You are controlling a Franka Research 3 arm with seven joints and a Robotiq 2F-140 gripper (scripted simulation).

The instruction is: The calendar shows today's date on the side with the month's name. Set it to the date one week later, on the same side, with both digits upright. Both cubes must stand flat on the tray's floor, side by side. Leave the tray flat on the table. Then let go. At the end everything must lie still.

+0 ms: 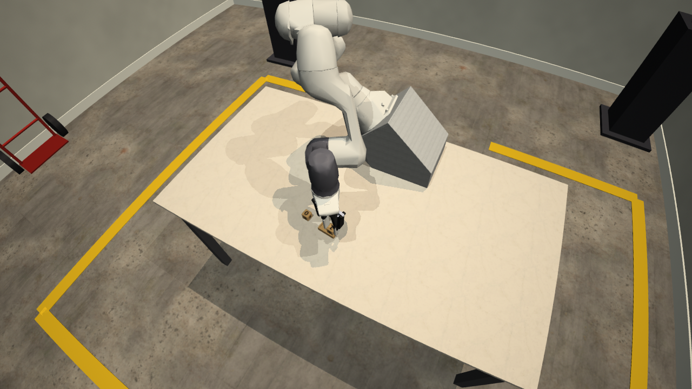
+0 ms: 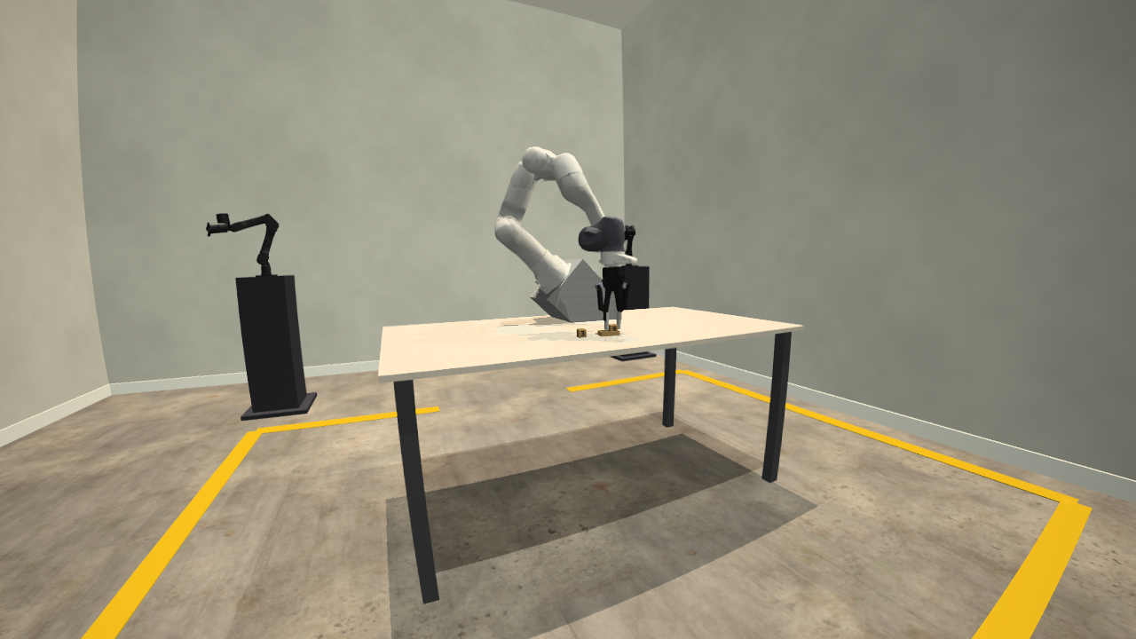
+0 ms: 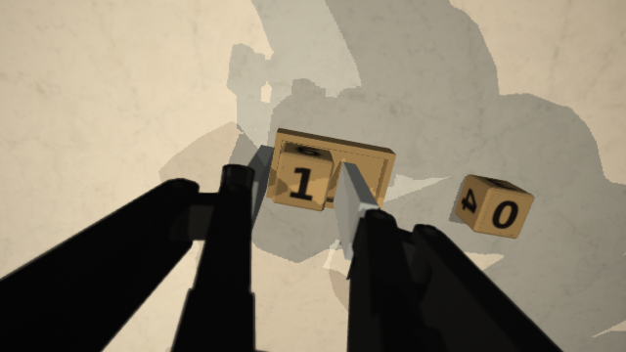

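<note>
Now: hand 40 mm above the wooden tray and 20 mm to the left of it. Round my hand: wooden digit cube (120 mm to the right, 40 mm below, 20 mm behind).
</note>
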